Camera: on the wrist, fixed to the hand. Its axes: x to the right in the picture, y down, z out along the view.
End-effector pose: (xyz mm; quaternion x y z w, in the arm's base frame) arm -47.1 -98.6 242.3 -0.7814 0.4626 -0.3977 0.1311
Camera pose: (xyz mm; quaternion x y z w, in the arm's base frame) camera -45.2 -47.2 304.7 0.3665 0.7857 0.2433 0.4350
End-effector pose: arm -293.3 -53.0 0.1 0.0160 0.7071 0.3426 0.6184
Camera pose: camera -306.9 -129.3 -23.1 -0.7254 0.0903 -0.6479 0.2141
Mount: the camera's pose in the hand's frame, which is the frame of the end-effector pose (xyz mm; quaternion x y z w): -10.8 -64.6 -47.5 -0.0371 -0.1426 0.9884 0.0373
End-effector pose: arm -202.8 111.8 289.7 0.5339 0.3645 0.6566 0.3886
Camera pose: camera -240.4 127.0 219.7 -0.4594 0.5939 -0.3460 0.5627
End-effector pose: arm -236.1 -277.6 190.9 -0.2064 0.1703 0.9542 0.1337
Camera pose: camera -189.0 -239.1 137.5 -0.2917 -0.1559 -0.2035 0.9215
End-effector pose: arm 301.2 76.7 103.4 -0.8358 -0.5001 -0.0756 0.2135
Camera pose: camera 244.0 73.9 160.5 0.5442 -0.7798 -0.3088 0.0196
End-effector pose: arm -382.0 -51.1 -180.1 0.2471 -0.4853 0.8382 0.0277
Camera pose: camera -372.4 24.4 -152.5 0.3520 0.2974 -0.0054 0.8875
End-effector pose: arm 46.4 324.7 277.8 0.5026 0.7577 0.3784 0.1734
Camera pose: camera -20.2 282.6 259.3 -0.8152 0.5073 -0.1419 0.2408
